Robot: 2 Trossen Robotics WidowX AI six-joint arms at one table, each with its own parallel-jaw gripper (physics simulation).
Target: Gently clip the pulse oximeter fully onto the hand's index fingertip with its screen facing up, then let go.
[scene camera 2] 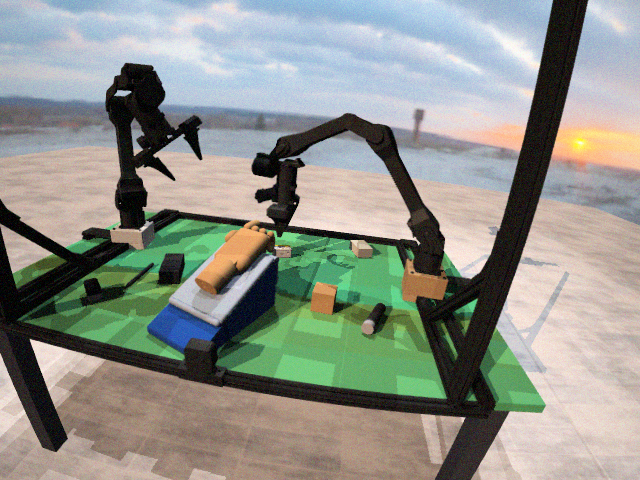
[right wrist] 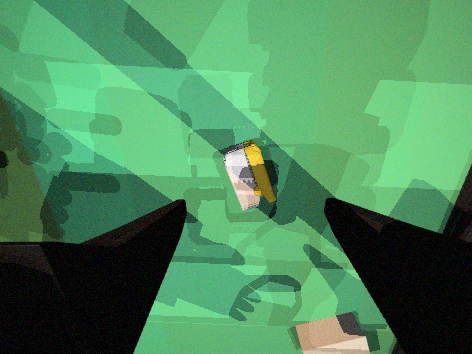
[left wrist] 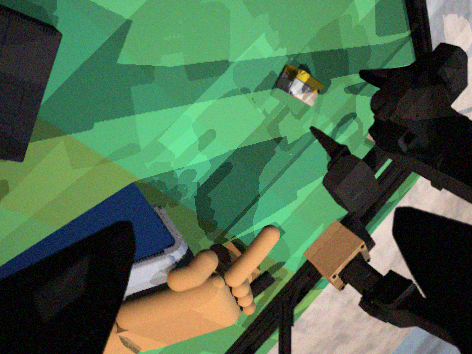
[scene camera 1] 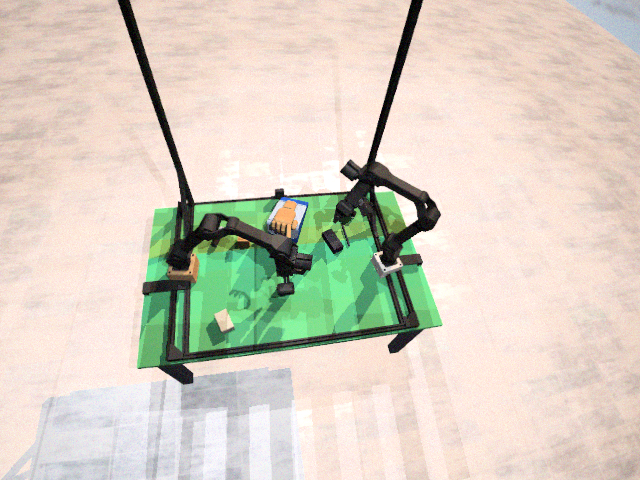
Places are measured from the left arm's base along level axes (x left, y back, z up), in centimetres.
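Pixels of known places: left gripper, between the fingertips: [scene camera 2: 188, 169] [left wrist: 264, 227] [scene camera 1: 336, 219]; right gripper, between the fingertips: [scene camera 2: 282, 232] [right wrist: 255, 205] [left wrist: 335, 101] [scene camera 1: 283, 281]; left arm's base, origin of its link: [scene camera 2: 132, 225] [scene camera 1: 388, 259]; right arm's base, origin of its link: [scene camera 2: 426, 269] [left wrist: 351, 267] [scene camera 1: 181, 263].
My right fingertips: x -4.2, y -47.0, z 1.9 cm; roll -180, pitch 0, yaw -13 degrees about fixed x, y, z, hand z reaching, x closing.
Note:
Ahead of a thing's pixels: the offset from my right fingertips to its middle.
The pulse oximeter {dx +0.0, dy -0.2, dz -6.2 cm} [scene camera 2: 282, 251] [left wrist: 300, 86] [right wrist: 242, 182], white and yellow, lies on the green table; its screen cannot be made out. In scene camera 1 it does not show. My right gripper [scene camera 2: 280, 229] [left wrist: 335, 101] [right wrist: 255, 205] is open and empty above it, pointing down; the oximeter appears between and a little beyond its fingertips in the right wrist view. The orange hand [scene camera 1: 285, 212] [scene camera 2: 240, 250] [left wrist: 185, 310] lies on a blue and white wedge [scene camera 2: 248, 322] [left wrist: 125, 220], its index finger [left wrist: 252, 255] extended and bare. My left gripper [scene camera 2: 187, 168] [left wrist: 264, 227] is open and empty, high up.
A black box {dx -15.0, dy +28.7, dz -6.0 cm} [scene camera 1: 332, 240] [scene camera 2: 171, 268] [left wrist: 25, 80] and a thin dark stick {dx -17.7, dy +36.7, dz -7.3 cm} [scene camera 1: 345, 235] [scene camera 2: 139, 275] lie beside the wedge. An orange block {dx -28.2, dy -9.5, dz -5.3 cm} [scene camera 2: 324, 298] and a dark cylinder {dx -34.2, dy -20.1, dz -6.5 cm} [scene camera 2: 373, 318] lie on its other side. A beige block {dx +5.9, dy -26.6, dz -6.3 cm} [scene camera 1: 224, 320] [scene camera 2: 361, 248] [right wrist: 330, 335] lies farther off.

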